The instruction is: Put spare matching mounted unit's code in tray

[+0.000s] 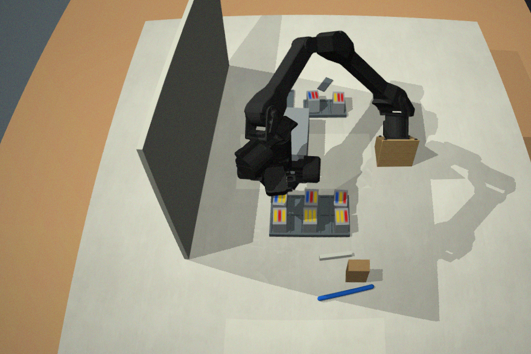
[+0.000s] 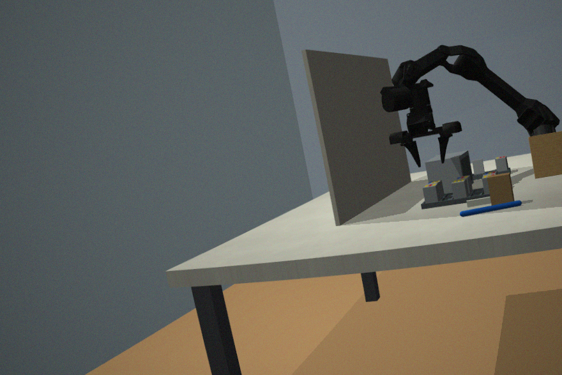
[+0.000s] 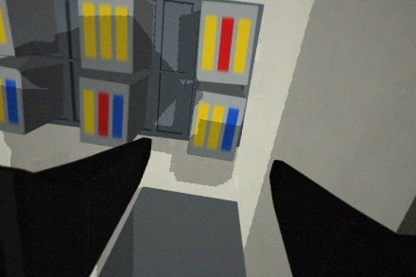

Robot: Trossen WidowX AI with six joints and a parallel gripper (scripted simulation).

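Right now my gripper tip is 10 mm past the grey mounted unit, 170 mm to the left of it and 50 mm above it. Round my gripper tip: brown box: 200 mm behind, 190 mm to the left, 60 mm below; then grey wall panel: 220 mm ahead, 180 mm to the right, 130 mm above; then blue rod: 170 mm behind, 230 mm to the left, 90 mm below.
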